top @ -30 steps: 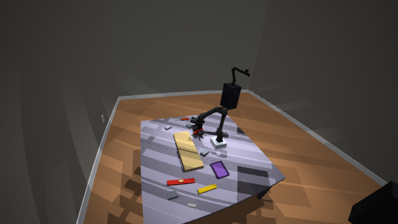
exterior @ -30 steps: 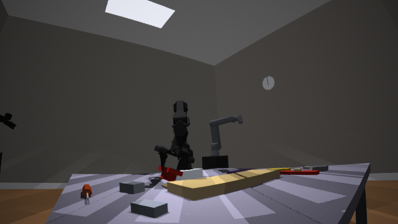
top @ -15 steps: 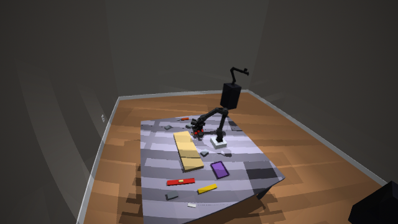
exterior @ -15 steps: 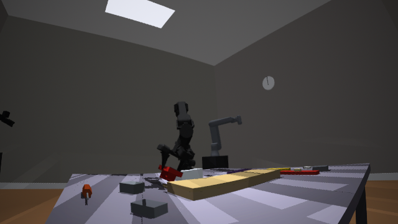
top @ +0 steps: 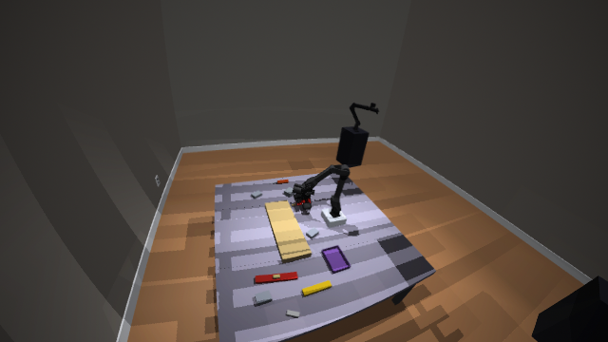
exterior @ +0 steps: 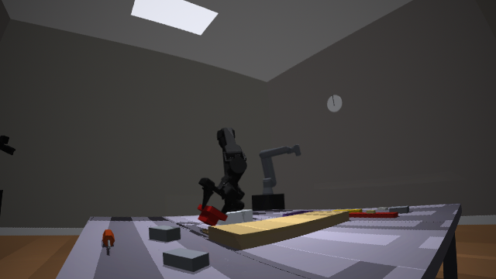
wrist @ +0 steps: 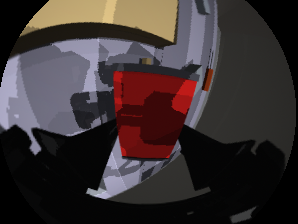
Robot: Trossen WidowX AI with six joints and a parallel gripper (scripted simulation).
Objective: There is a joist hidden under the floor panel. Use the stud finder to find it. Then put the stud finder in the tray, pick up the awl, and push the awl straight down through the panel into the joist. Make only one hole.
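Now: the awl 3 cm to the right of my gripper tip and 6 cm below it. Also, from my gripper tip: orange-handled tool (8 cm ahead, 37 cm to the right, 6 cm below); then red stud finder (1 cm ahead, 2 cm to the right, 2 cm below); then purple tray (4 cm ahead, 52 cm to the left, 6 cm below).
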